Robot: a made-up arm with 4 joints.
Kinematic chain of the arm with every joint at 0, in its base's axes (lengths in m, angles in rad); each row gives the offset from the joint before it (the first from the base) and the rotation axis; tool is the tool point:
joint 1: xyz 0 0 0.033 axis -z
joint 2: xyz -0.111 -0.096 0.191 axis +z
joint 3: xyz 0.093 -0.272 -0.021 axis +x
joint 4: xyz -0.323 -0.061 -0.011 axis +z
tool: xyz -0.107 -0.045 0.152
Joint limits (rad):
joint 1: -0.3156..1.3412
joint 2: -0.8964..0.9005
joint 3: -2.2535..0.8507
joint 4: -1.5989..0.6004
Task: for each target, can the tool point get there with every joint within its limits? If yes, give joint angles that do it. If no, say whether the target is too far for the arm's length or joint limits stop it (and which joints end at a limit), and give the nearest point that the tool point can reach.
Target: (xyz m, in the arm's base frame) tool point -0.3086 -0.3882 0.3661
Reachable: yes | joints 0.0845 0.6219 -1.3640 0.3170
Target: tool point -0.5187 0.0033 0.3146
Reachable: yes | joints 0.3641 -0.2262 -1.1488 -0.4154
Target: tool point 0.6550 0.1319 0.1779
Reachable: no: joint limits stop it (at a limit: joint 1, joint 2, joint 3, joint 4) | nearest point 0.0132 0.3551 0.2371 | short by 0.682 m
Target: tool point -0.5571 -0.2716 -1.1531
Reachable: no: too far | nearest point -0.4314 -0.2103 0.0774 | short by 1.238 m
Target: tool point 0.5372 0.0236 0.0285
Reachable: no: joint limits stop it (at a limit: joint 1, joint 2, joint 3, joint 4) | nearest point 0.0132 0.3551 0.2371 | short by 0.654 m
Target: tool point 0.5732 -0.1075 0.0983
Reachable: no: joint limits stop it (at a limit: joint 1, joint 2, joint 3, joint 4) | nearest point 0.2751 -0.5679 0.1768 | short by 0.554 m
